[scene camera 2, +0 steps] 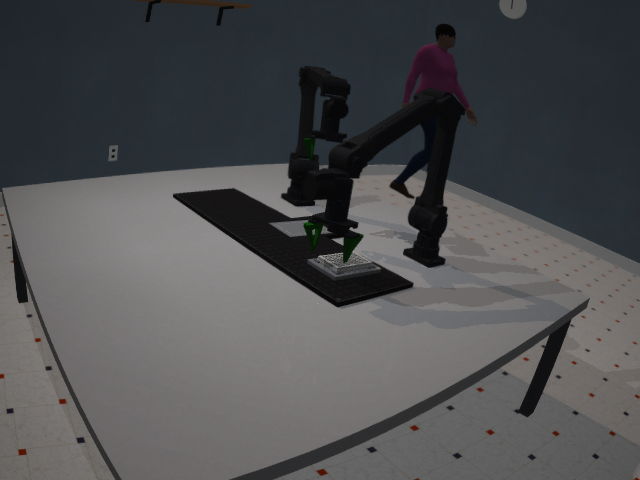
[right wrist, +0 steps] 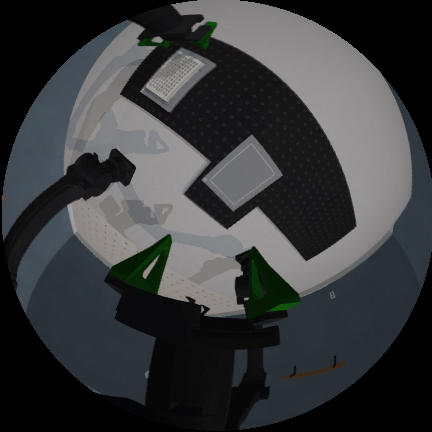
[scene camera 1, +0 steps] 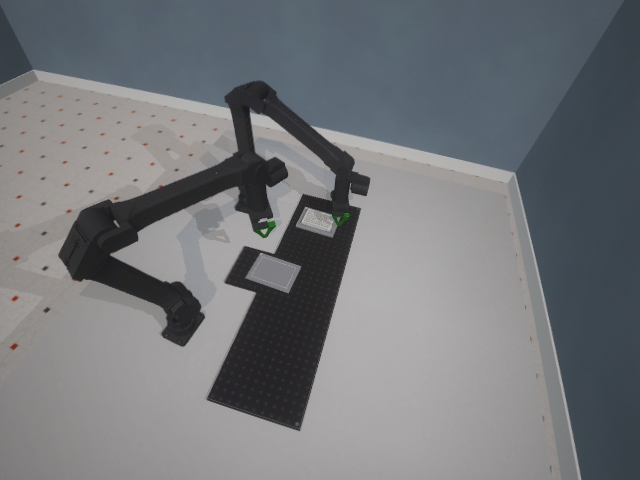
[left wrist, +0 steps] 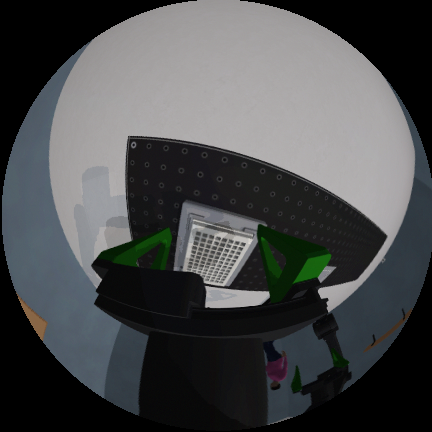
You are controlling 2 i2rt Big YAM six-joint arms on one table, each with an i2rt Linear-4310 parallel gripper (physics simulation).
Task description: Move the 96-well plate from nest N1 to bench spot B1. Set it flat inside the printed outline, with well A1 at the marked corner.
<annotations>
The left gripper is open, with nothing in its grasp. Also in view: a white well plate. The right gripper is open and holds nothing.
</annotations>
